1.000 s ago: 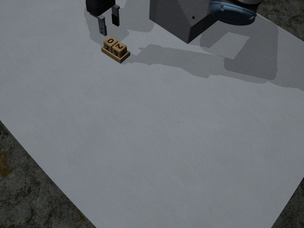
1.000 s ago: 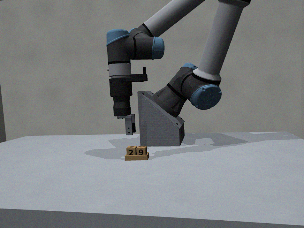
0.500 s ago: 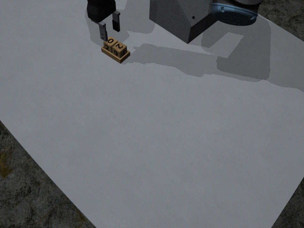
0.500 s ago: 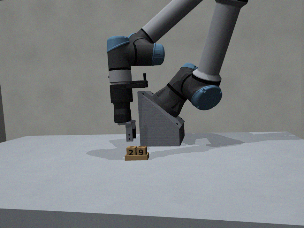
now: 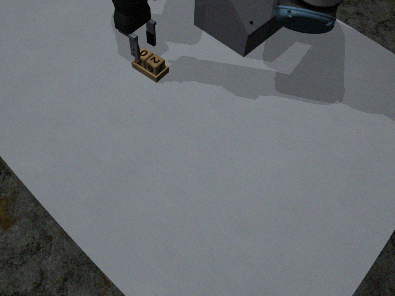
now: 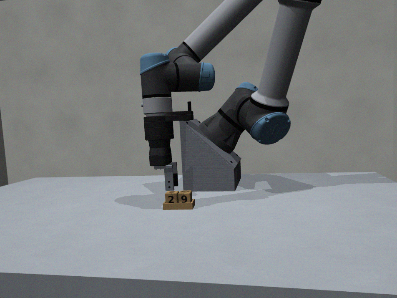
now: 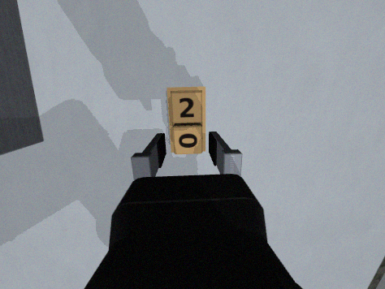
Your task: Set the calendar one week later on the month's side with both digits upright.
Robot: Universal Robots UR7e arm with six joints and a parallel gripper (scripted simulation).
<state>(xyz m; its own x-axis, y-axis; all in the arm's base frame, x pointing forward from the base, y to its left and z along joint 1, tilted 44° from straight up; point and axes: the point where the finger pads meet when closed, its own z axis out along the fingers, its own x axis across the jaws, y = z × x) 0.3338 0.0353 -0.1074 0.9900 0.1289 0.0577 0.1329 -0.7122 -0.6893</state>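
The wooden tray is 60 mm below my hand and 20 mm to the left of it.
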